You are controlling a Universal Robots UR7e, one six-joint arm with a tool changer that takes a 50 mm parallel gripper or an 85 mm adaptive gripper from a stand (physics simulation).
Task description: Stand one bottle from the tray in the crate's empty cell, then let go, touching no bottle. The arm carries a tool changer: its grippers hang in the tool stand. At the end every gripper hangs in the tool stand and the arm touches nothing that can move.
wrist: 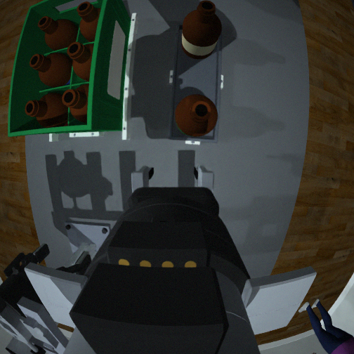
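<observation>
The green crate [106, 112] stands at the upper left in the wrist view, with its top end cut off. Several brown bottles show in its cells, such as one bottle [54, 70] in the left column; I cannot make out an empty cell. The dark tray [197, 77] lies right of the crate. A brown bottle with a cream label [201, 31] stands at its far end, and another brown bottle [186, 119] stands upright at its near end. My gripper [173, 173] is open, with no bottle between its fingers, short of the tray's near end in the view.
Part of the tool stand, a pale bolted base plate [87, 234], shows at the lower left, with black tool parts [30, 262] beside it. White strips [127, 112] run along the crate's right and near sides. A figure's legs [320, 320] show at the lower right.
</observation>
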